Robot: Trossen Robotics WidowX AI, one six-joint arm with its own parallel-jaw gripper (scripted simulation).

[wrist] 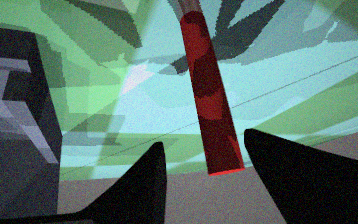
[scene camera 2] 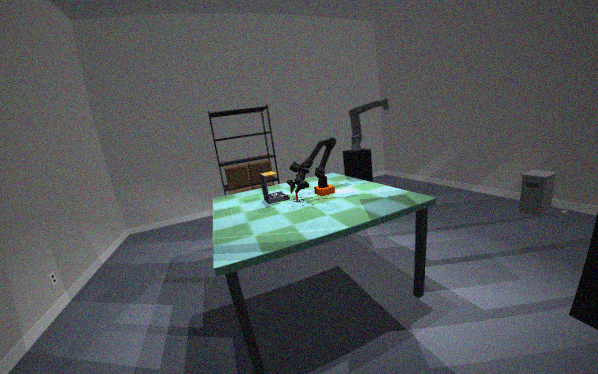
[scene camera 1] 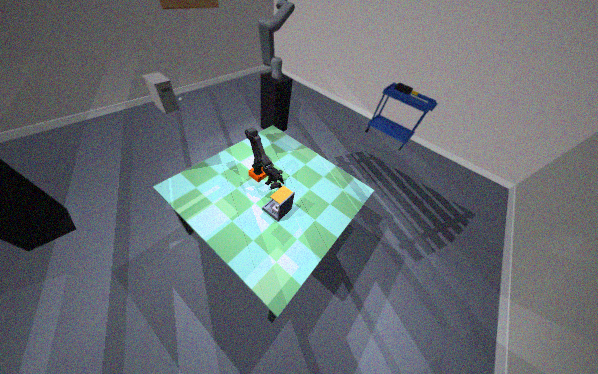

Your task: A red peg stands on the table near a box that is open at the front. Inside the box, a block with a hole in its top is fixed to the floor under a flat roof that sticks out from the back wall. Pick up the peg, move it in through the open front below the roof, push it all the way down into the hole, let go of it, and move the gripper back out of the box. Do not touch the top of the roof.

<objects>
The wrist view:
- my gripper: 204,142
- red peg: 222,152
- dark box wall: 32,109
</objects>
